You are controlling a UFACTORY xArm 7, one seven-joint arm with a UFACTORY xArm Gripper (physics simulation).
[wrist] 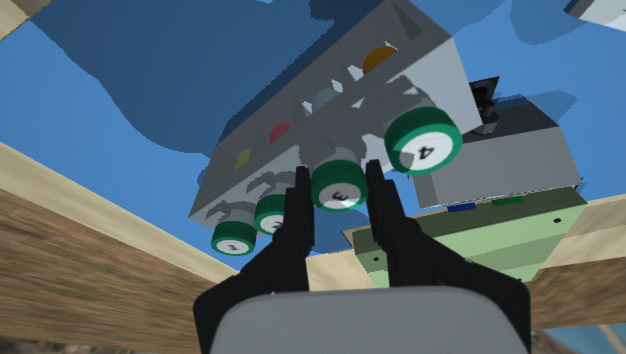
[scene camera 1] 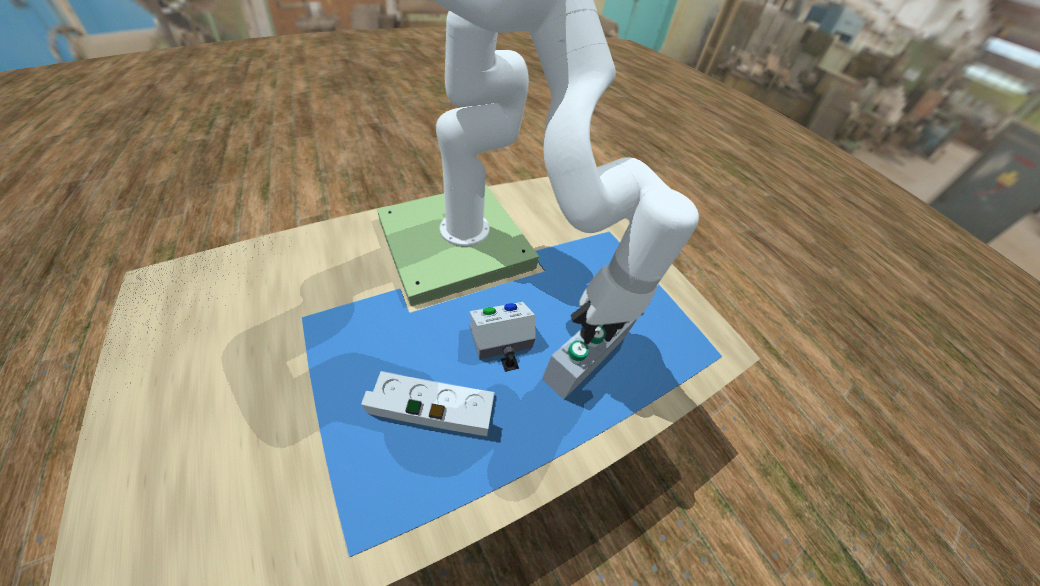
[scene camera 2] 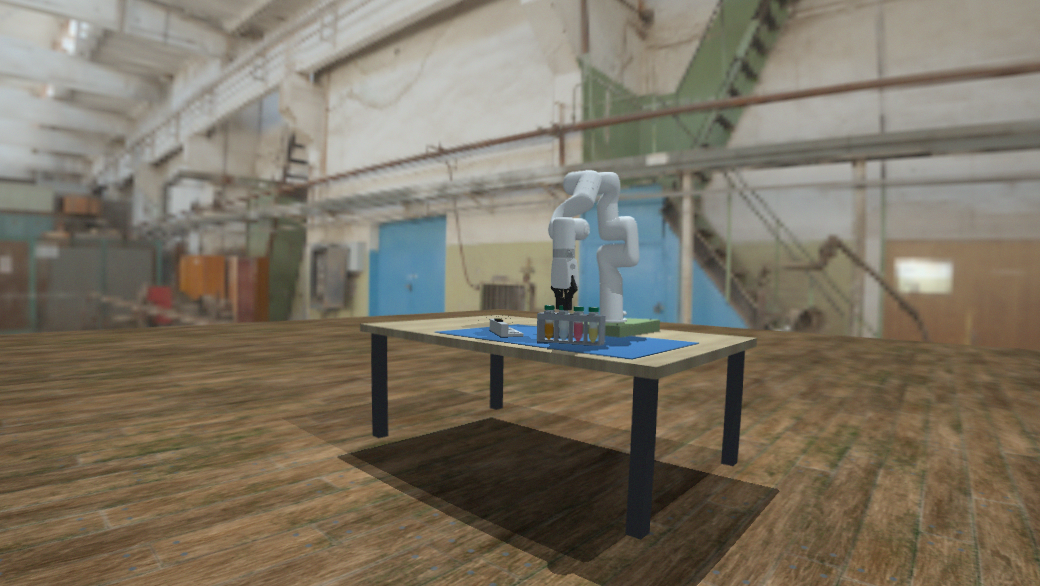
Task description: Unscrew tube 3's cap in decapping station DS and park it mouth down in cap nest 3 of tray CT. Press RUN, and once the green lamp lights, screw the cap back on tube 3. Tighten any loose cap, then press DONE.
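My gripper (scene camera 1: 594,336) is in the scene, and you'd also find the gripper (scene camera 2: 563,309) in that other view, plus the gripper (wrist: 337,178). There's a grey box (wrist: 519,150). And I can see a blue mat (scene camera 1: 388,476), with the mat (scene camera 2: 631,347) and the mat (wrist: 131,107) showing too.
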